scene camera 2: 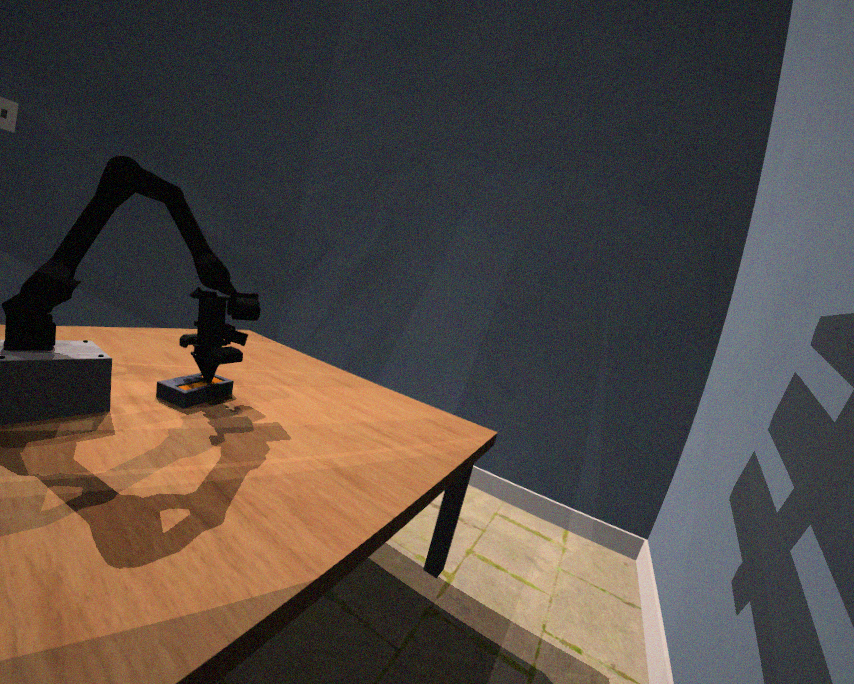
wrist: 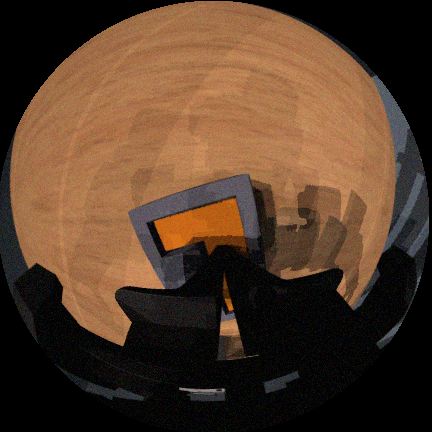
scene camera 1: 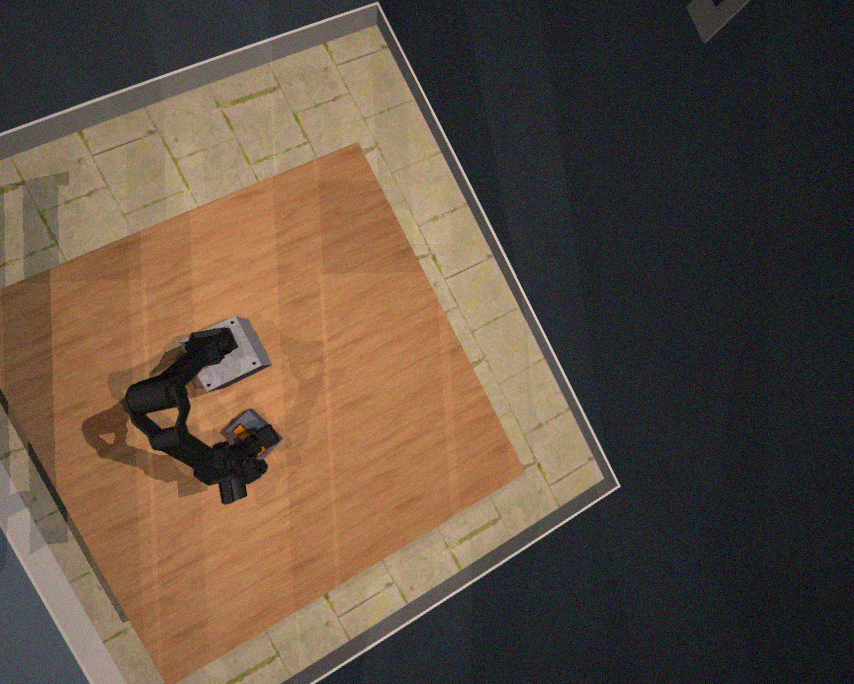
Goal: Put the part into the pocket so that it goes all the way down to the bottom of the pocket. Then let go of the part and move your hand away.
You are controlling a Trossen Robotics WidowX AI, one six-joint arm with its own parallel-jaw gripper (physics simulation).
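Where they show: gripper, between the fingertips: (scene camera 2: 208, 382) (wrist: 221, 249) (scene camera 1: 254, 443); arm's base, origin of its link: (scene camera 2: 28, 346) (scene camera 1: 222, 342).
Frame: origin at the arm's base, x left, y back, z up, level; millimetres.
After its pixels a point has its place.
The orange part (scene camera 1: 241, 431) {y -260, x -90, z -72 mm} (scene camera 2: 191, 386) {y -267, x -88, z -72 mm} (wrist: 200, 227) {y -330, x -54, z -72 mm} lies inside the pocket of the grey block (wrist: 190, 200) {y -349, x -46, z -69 mm} (scene camera 2: 173, 394) {y -227, x -99, z -82 mm} (scene camera 1: 249, 415) {y -226, x -47, z -68 mm}. In the wrist view its top face sits below the rim, with a narrow dark gap at its left end. Whether it touches the pocket's bottom cannot be seen. My gripper (wrist: 221, 249) {y -313, x -70, z -72 mm} (scene camera 2: 208, 378) {y -313, x -70, z -72 mm} is shut with nothing between the fingers. It points down, its tips over the part at about rim height; whether they touch the part is unclear. The fingers hide the rest of the part and the near side of the block.
The arm's grey base box (scene camera 1: 238, 356) {y -56, x 21, z -2 mm} (scene camera 2: 57, 388) {y -34, x -99, z -49 mm} stands beside the block on the wooden table (scene camera 1: 370, 342) {y -172, x 382, z -105 mm} (scene camera 2: 320, 427) {y -453, x -333, z -105 mm}. The arm (scene camera 1: 156, 395) {y -124, x 7, z 375 mm} (scene camera 2: 121, 174) {y -106, x -50, z 341 mm} arches from the base to the block. The table's edge and a leg (scene camera 2: 449, 520) show in scene camera 2.
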